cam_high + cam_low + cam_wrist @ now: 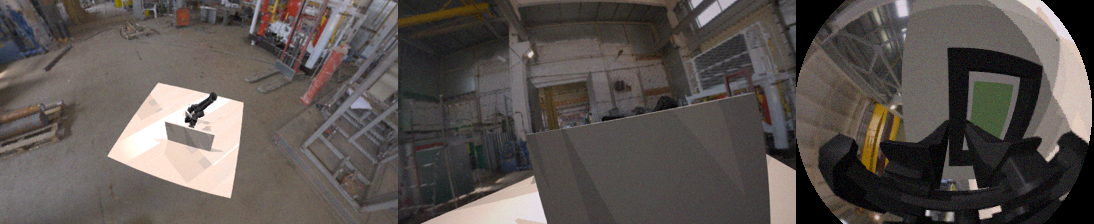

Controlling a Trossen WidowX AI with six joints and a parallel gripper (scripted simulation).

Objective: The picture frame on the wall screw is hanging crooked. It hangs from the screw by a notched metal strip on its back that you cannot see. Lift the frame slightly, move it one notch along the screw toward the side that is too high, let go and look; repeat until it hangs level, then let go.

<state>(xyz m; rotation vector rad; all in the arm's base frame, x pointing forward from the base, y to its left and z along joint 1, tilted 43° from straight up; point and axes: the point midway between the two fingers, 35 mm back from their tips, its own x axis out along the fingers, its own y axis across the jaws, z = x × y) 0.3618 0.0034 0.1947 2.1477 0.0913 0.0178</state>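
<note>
The picture frame lies 1 cm ahead of my gripper tip, 1 cm to the right of it and 5 cm below it. Also, from my gripper tip: wall panel: 2 cm ahead, 7 cm below.
</note>
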